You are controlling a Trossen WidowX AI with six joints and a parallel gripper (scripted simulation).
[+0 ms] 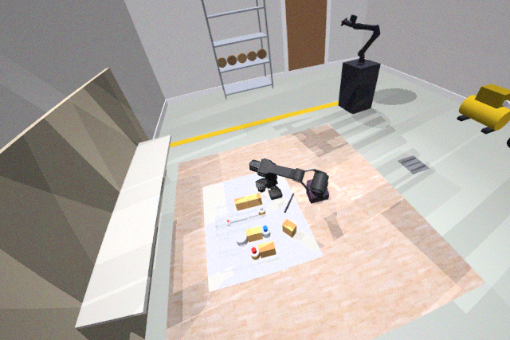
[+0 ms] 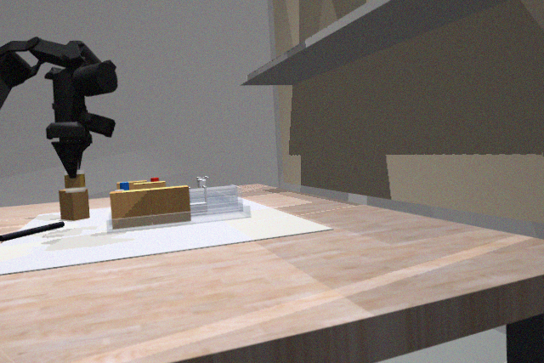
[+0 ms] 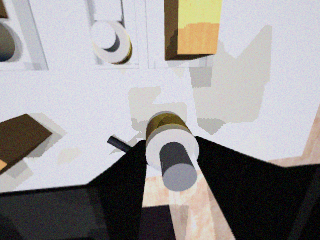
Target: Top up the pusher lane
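Now: gripper tip 8 cm past the black rod, 3 cm to the right of it and 10 cm above it. Also, from my gripper tip: red part (27 cm ahead, 4 cm to the left, 4 cm below); then clear sprung lane (24 cm ahead, 4 cm to the left, 9 cm below); then tan box (19 cm to the left, 7 cm below).
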